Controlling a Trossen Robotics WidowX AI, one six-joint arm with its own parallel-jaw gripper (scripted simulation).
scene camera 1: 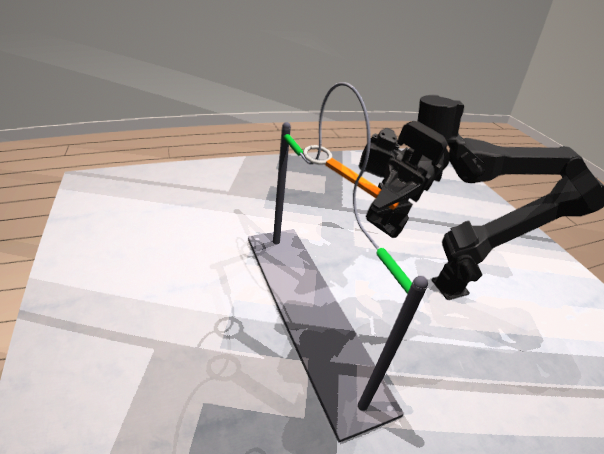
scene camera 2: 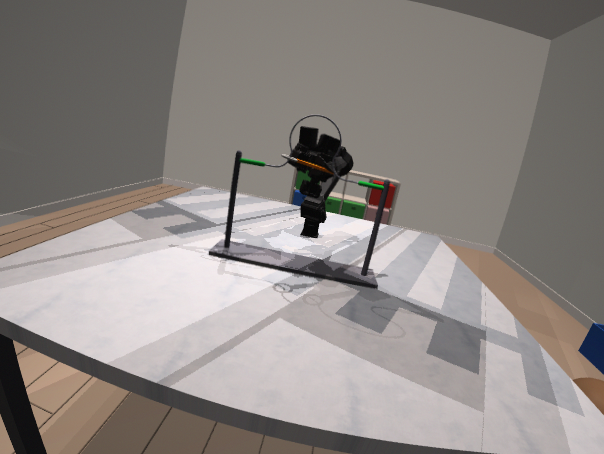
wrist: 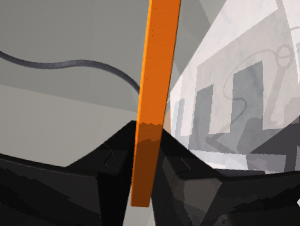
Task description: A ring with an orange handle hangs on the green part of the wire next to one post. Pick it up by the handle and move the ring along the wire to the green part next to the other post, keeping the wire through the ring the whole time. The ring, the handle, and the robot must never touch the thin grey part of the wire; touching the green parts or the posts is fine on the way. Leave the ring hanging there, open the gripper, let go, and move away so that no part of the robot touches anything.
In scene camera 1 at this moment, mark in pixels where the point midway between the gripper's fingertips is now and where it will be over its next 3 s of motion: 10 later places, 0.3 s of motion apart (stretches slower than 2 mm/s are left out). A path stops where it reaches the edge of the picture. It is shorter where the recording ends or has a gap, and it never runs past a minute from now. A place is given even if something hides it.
The gripper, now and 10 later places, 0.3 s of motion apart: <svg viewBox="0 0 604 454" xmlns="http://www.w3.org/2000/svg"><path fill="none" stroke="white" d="M374 209L379 195L384 179L386 163L387 152L387 148L386 150L385 155L385 160L383 164L380 169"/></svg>
